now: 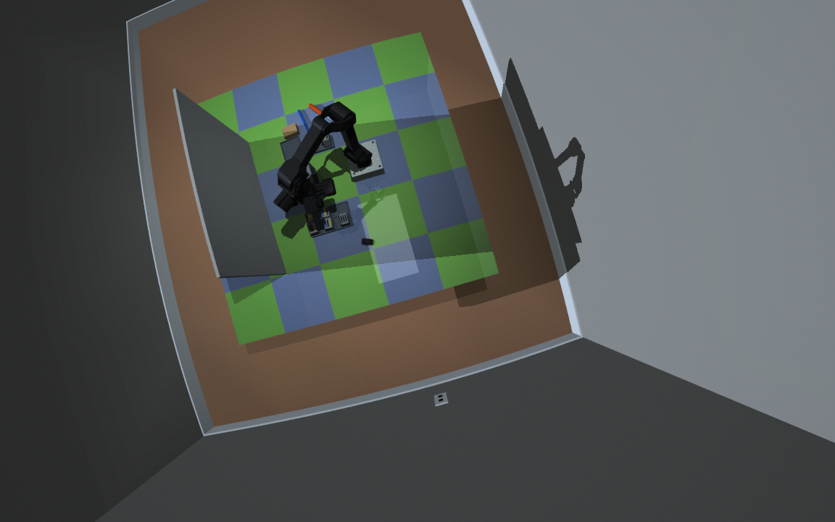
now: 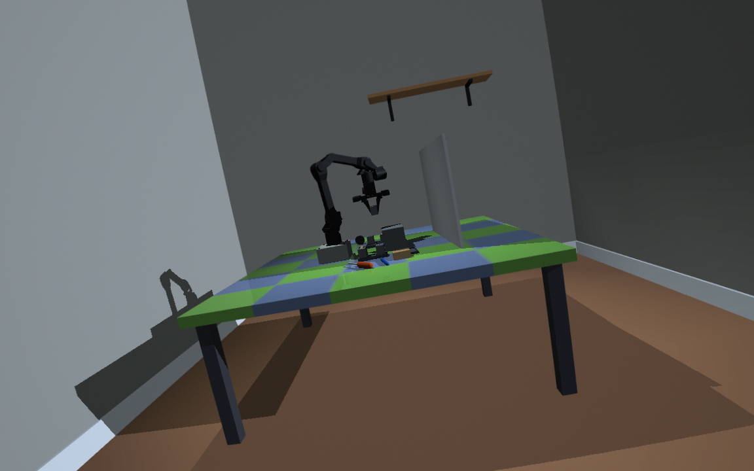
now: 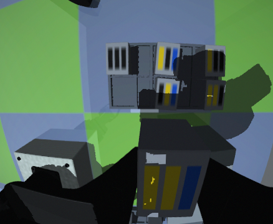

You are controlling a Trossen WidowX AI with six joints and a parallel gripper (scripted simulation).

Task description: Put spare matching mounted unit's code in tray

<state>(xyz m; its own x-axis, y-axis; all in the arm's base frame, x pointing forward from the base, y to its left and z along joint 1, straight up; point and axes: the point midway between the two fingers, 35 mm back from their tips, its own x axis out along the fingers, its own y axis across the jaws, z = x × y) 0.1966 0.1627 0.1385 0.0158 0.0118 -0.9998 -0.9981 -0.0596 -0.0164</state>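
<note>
Right now the flat grey tray is 32 cm to the right of my gripper tip, 17 cm below it and 15 cm ahead of it. The rest, counted from my gripper tip: dark spare module: 2 cm above; then black cylinder: 19 cm to the left, 15 cm below, 14 cm behind; then grey mounted unit: 12 cm below, 11 cm to the right, 8 cm ahead.
</note>
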